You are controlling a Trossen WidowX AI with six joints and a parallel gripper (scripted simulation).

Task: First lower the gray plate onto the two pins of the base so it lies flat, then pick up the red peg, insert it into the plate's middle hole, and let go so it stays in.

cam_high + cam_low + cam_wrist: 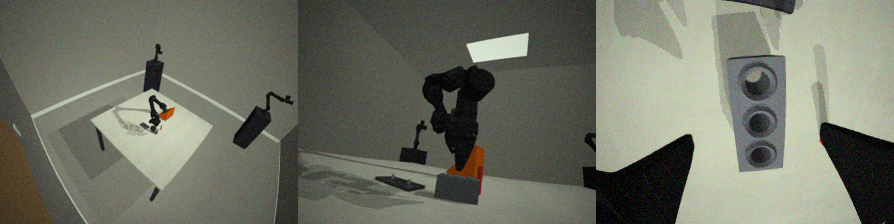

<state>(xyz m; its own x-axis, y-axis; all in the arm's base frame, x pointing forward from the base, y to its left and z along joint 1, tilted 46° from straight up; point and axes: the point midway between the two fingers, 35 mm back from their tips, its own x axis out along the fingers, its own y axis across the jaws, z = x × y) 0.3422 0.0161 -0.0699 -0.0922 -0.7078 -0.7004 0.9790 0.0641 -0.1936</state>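
My gripper tip is 30 mm above the gray plate. Round my gripper tip: red peg: 100 mm behind, 40 mm to the left, 30 mm below; dark base: 160 mm to the right, 60 mm below.
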